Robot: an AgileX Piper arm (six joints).
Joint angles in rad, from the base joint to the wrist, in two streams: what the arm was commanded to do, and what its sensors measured. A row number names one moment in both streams.
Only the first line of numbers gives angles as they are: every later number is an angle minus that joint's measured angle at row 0.
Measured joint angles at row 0:
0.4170 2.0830 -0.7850 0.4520 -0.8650 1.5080
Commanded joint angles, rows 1 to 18:
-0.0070 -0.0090 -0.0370 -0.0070 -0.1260 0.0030
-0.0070 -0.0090 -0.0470 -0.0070 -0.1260 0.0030
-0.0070 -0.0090 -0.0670 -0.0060 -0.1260 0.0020
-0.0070 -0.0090 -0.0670 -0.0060 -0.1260 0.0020
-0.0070 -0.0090 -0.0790 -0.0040 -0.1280 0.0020
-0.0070 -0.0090 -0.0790 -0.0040 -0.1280 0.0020
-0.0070 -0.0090 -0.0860 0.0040 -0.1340 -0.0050
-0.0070 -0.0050 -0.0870 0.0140 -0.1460 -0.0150
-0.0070 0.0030 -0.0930 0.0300 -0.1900 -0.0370
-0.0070 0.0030 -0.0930 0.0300 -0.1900 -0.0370
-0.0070 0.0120 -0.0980 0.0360 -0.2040 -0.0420
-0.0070 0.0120 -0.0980 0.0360 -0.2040 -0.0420
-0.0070 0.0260 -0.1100 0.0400 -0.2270 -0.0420
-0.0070 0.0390 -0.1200 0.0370 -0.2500 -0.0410
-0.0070 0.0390 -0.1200 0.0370 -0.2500 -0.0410
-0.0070 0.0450 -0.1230 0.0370 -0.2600 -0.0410
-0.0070 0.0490 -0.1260 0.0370 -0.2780 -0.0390
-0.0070 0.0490 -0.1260 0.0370 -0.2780 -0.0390
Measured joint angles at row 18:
0.0120 0.0580 -0.0550 0.0570 -0.0320 -0.0290
